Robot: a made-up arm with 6 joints.
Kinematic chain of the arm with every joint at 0, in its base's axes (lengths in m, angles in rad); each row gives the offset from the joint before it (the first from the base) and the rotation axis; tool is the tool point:
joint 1: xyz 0 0 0.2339 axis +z
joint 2: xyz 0 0 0 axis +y
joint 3: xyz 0 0 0.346 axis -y
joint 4: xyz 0 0 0 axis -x
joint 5: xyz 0.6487 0 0 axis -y
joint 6: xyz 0 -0.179 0 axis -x
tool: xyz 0 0 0
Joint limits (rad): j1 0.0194..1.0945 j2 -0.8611..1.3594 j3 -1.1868..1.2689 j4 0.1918..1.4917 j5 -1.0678..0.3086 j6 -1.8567..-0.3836
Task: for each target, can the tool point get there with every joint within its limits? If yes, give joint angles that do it. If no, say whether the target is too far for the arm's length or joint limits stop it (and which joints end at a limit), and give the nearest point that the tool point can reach.
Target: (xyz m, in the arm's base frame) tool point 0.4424 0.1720 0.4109
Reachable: yes | joints 0.6235 -0.5941 -0.9642 0.8463 -0.7531 -0.7363
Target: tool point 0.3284 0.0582 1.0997
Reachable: yes | joints 0.5519 -0.2490 0.4829 0.8159 -0.8330 -1.0283
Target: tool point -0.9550 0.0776 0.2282
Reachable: no: joint limits stop it (at a limit: joint 1, joint 2, joint 3, joint 4) | nearest point -0.7574 -0.0288 0.9146 | short by 0.722 m
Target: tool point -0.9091 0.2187 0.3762
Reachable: no: joint limits stop it (at a limit: joint 1, joint 2, joint 3, joint 4) | nearest point -0.7574 -0.0288 0.9146 | short by 0.612 m
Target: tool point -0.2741 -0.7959 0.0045
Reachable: no: joint limits stop it (at a limit: joint 2, joint 3, joint 4) | nearest point -0.0818 -0.2376 -0.0856 | short by 0.597 m
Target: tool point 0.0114 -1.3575 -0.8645
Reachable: no: too far | nearest point 0.1541 -0.1728 -0.3154 | short by 1.314 m
